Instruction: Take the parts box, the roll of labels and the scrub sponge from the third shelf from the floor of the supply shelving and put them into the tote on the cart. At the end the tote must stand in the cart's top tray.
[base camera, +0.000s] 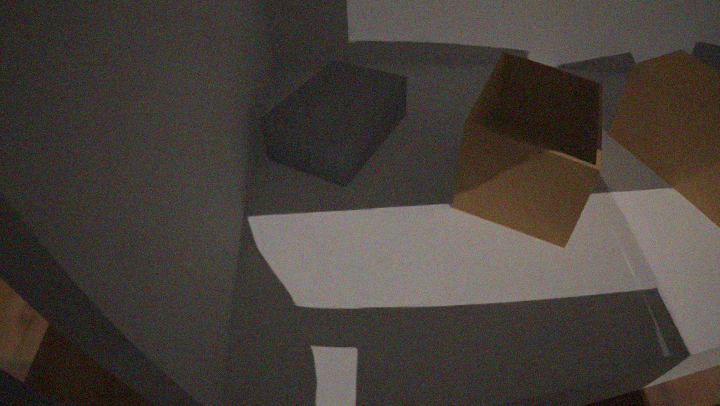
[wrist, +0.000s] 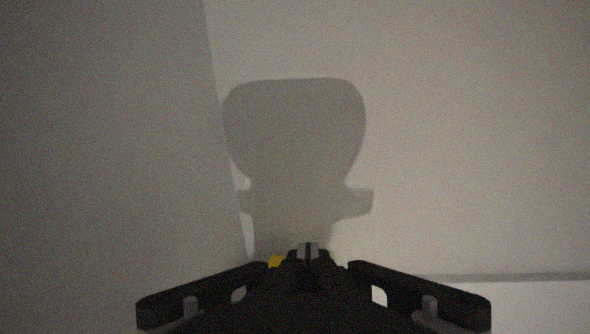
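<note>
My gripper (wrist: 308, 256) is shut with its fingertips together and nothing between them. It faces a pale upright panel (wrist: 450, 150), on which a dark shadow falls ahead of the fingers. A small part of a yellow object (wrist: 275, 261) shows just left of the fingertips; the rest is hidden behind the gripper, and I cannot tell whether the two touch. The roll of labels, the tote and the cart cannot be made out in either view.
A grey side panel (wrist: 100, 150) stands at the left in the wrist view. In the base camera view, a dark block (base camera: 335, 123) lies left of an open brown carton (base camera: 529, 196), with another brown box (base camera: 670, 116) at the right. A large grey surface (base camera: 151, 176) fills the left.
</note>
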